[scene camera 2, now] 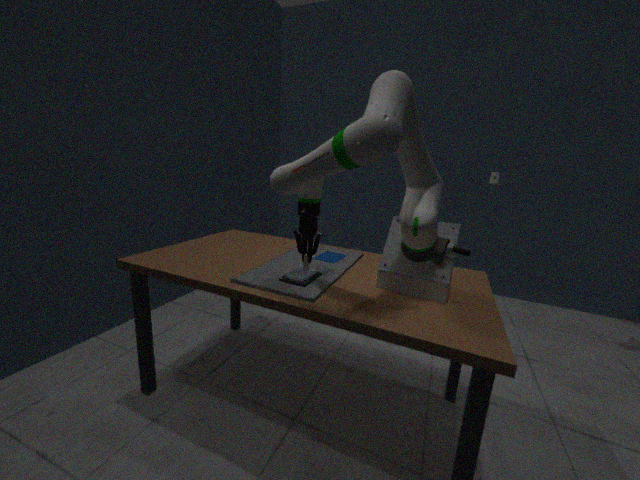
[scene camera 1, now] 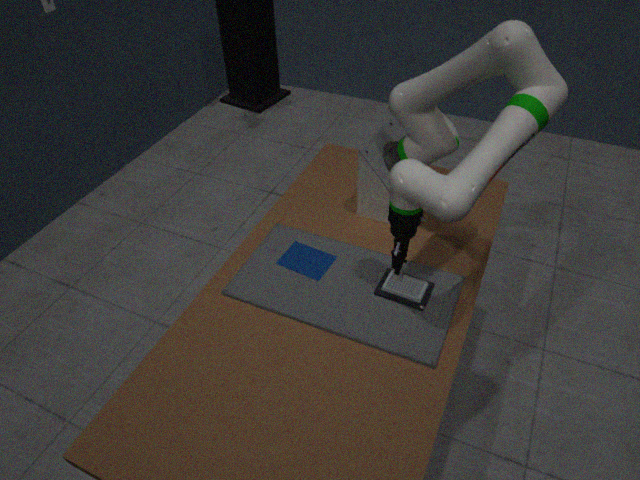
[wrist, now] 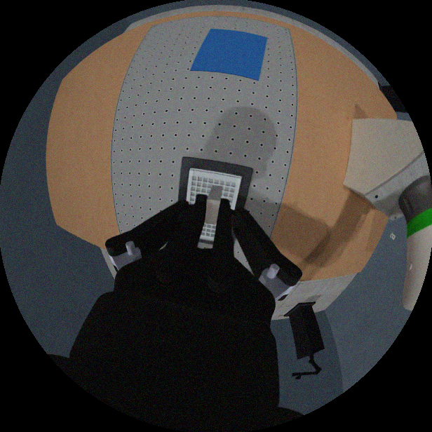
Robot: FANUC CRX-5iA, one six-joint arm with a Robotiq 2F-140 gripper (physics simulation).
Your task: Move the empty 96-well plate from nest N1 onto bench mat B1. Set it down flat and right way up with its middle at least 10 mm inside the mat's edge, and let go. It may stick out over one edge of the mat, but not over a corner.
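Seen in the pictures: gripper, fingertip midpoint: (scene camera 2: 306, 269) (scene camera 1: 397, 278); arm's base, link origin: (scene camera 2: 419, 246) (scene camera 1: 396, 161).
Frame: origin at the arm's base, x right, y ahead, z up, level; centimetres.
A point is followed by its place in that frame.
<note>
The white 96-well plate (scene camera 1: 413, 290) @[x -28.3, y 42.1, z -15.0 cm] (wrist: 228, 181) lies flat, wells up, inside the dark rim of nest N1 (scene camera 1: 400, 301) @[x -26.5, y 47.2, z -16.3 cm] (scene camera 2: 292, 281) @[x -33.0, y 40.1, z -16.0 cm] (wrist: 215, 163). My gripper (scene camera 1: 397, 272) @[x -22.1, y 41.0, z -14.2 cm] (scene camera 2: 305, 270) @[x -22.1, y 41.0, z -14.2 cm] (wrist: 216, 194) points down over the plate, with its fingers together and nothing between them. In scene camera 1 its tips are at the plate's rear-left part; whether they touch it I cannot tell. The fingers hide part of the plate in the wrist view. Blue bench mat B1 (scene camera 1: 306, 260) @[x 8.9, y 47.0, z -17.0 cm] (scene camera 2: 330, 256) @[x 9.4, y 47.0, z -17.0 cm] (wrist: 231, 54) lies flat, apart from the nest.
The nest and mat rest on a grey perforated board (scene camera 1: 330, 310) @[x -9.7, y 61.0, z -17.2 cm] (scene camera 2: 258, 279) @[x -38.1, y 53.9, z -17.2 cm] (wrist: 150, 125) on the wooden table (scene camera 1: 268, 372) @[x -6.6, y 88.1, z -18.5 cm] (scene camera 2: 206, 253) @[x -27.1, y 101.2, z -18.5 cm] (wrist: 80, 150). The arm's pale base block (scene camera 1: 371, 191) @[x 2.4, y 14.2, z -6.0 cm] (scene camera 2: 413, 284) @[x -9.0, y -1.8, z -13.6 cm] (wrist: 375, 150) stands beyond the board's rear edge.
</note>
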